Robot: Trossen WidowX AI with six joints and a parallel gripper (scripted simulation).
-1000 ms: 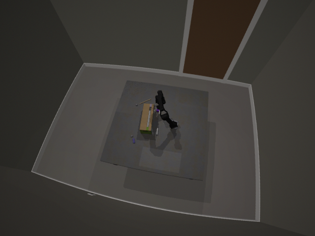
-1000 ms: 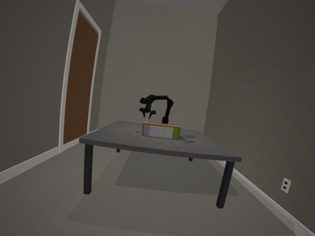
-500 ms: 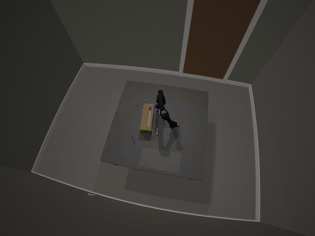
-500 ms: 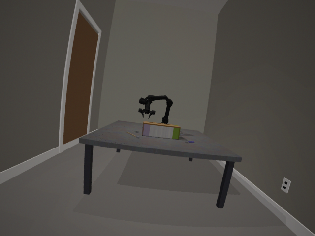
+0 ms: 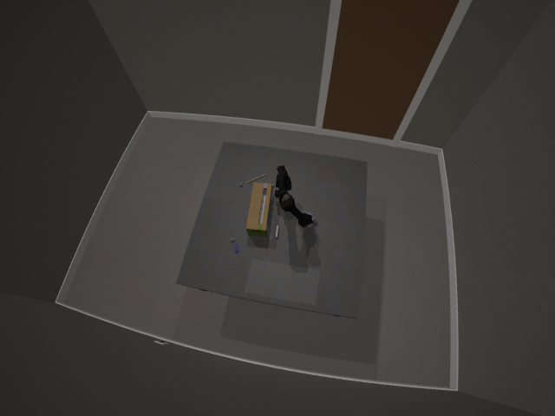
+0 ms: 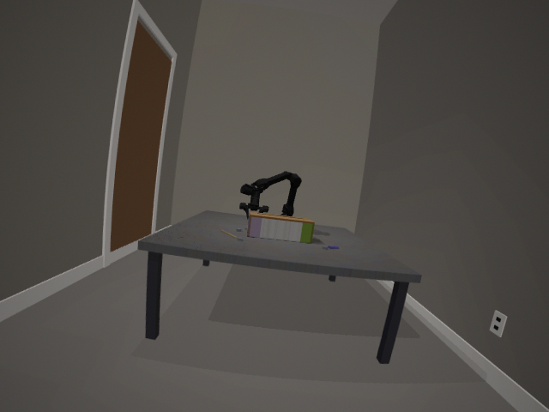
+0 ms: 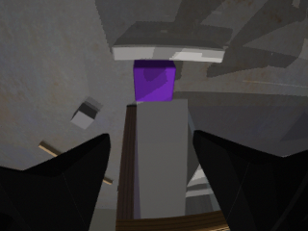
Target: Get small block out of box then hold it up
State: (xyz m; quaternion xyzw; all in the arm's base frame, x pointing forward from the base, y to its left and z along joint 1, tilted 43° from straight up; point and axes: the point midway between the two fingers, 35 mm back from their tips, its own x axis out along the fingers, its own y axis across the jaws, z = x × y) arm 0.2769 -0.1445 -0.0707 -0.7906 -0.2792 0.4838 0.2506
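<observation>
My gripper tip is 6 cm above the purple block and 2 cm past it. Also, from my gripper tip: thin wooden stick 20 cm ahead, 10 cm to the right, 7 cm below; then box 18 cm to the left, 3 cm ahead, 1 cm below.
</observation>
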